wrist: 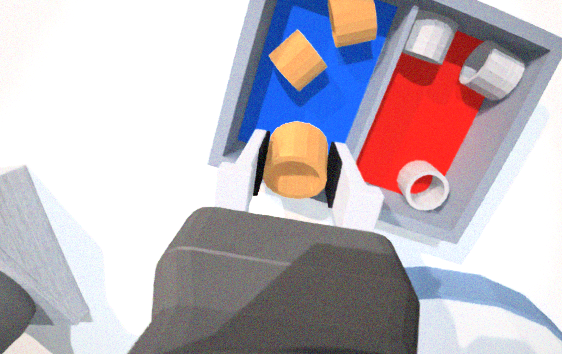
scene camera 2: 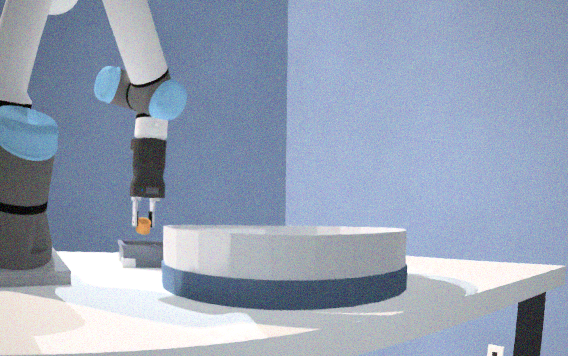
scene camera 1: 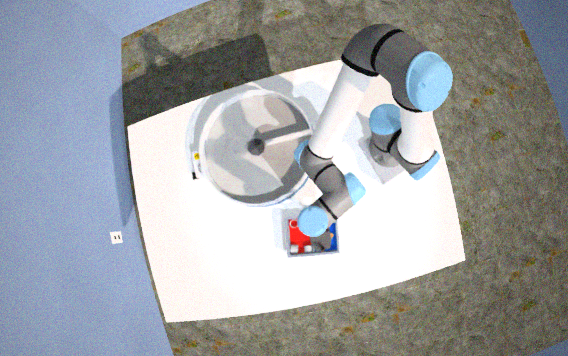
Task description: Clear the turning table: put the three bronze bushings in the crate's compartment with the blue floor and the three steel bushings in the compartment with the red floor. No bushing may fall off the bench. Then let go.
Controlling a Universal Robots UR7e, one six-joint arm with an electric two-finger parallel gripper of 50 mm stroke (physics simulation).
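Places are measured from the arm's base along level axes (x ahead, y left, z up), in metres.
Pixels of known places: gripper, between the fingertips: (wrist: 297, 155) (scene camera 2: 143, 226); arm's base, origin of its link: (scene camera 2: 10, 249).
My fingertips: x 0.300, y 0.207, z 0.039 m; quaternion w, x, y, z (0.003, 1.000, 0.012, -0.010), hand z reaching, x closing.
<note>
Ahead of a thing's pixels: the offset from my fingertips to its top centre. "spot": to the spot under its first point.
My gripper (scene camera 2: 143, 220) (wrist: 297, 155) is shut on a bronze bushing @[dz +0.020, dx +0.000, dy -0.002 m] (scene camera 2: 143, 226) (wrist: 298, 150), held above the crate @[dz -0.039, dx +0.045, dy +0.030 m] (scene camera 1: 313, 254) (scene camera 2: 145, 254) (wrist: 231, 95), over the near end of the blue-floored compartment @[spot: dz -0.084, dx +0.020, dy +0.017 m] (wrist: 330, 107) in the wrist view. Two bronze bushings lie in that compartment: one @[dz -0.052, dx -0.010, dy +0.046 m] (wrist: 298, 60) near its middle, another @[dz -0.052, dx +0.019, dy +0.079 m] (wrist: 353, 22) by the divider. The red-floored compartment @[spot: dz -0.083, dx +0.084, dy +0.024 m] (wrist: 415, 115) (scene camera 1: 299, 234) holds three steel bushings: one @[dz -0.052, dx +0.071, dy +0.077 m] (wrist: 431, 39) by the divider, one @[dz -0.052, dx +0.121, dy +0.066 m] (wrist: 495, 72) against the outer wall side, and one @[dz -0.058, dx +0.101, dy -0.025 m] (wrist: 412, 175) (scene camera 1: 293, 224) upright at the near end. The turning table (scene camera 1: 235, 175) (scene camera 2: 285, 255) shows no bushing in scene camera 1.
The turning table's raised rim stands close to the crate. A fixed bar @[spot: dz +0.010, dx +0.056, dy -0.320 m] (scene camera 1: 285, 137) reaches over its disc from the arm's side. The arm's base (scene camera 1: 384, 162) stands right of the turning table in scene camera 1. The bench's edges drop to the floor.
</note>
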